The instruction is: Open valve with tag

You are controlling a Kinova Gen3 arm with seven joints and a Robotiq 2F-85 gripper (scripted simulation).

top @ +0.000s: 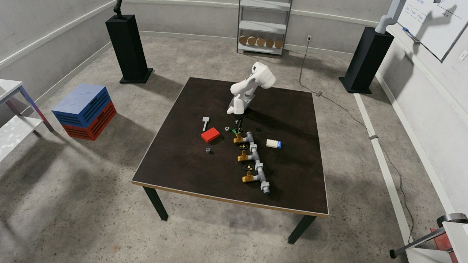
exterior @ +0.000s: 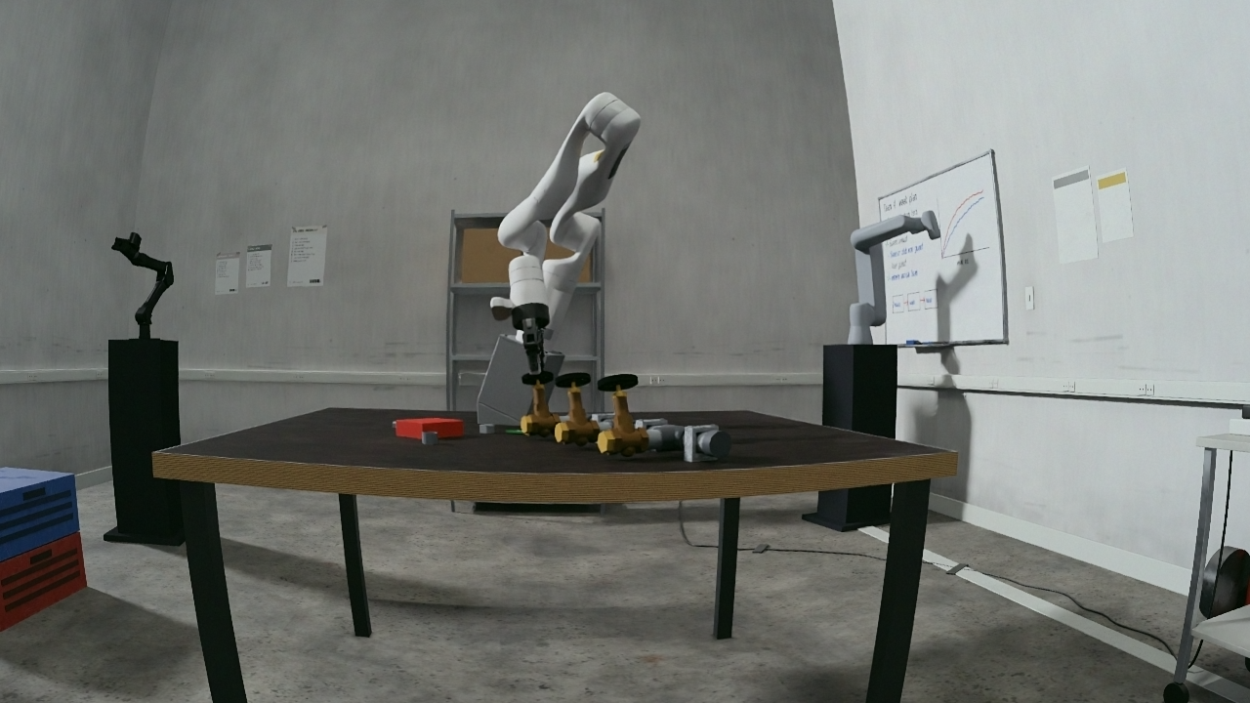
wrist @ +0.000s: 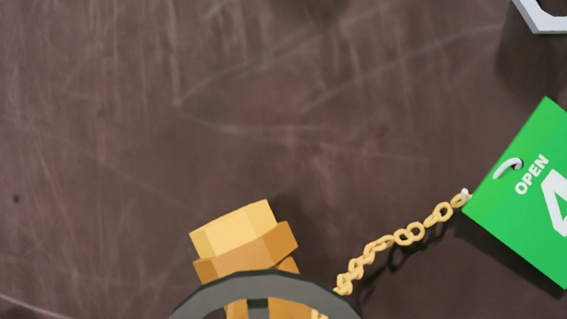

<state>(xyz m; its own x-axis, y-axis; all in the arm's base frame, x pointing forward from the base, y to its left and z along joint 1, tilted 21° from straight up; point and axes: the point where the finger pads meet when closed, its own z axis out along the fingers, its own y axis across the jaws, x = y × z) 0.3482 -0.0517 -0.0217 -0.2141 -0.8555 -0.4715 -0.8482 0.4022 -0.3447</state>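
My gripper is now 11 cm above the green tag, 9 cm past it and 2 cm to the left of it. The rest, counted from my hand: white-and-blue box (27 cm to the left, 11 cm below, 4 cm ahead); red block (22 cm to the right, 10 cm below, 3 cm behind); small grey ring (22 cm to the right, 12 cm ahead, 11 cm below).
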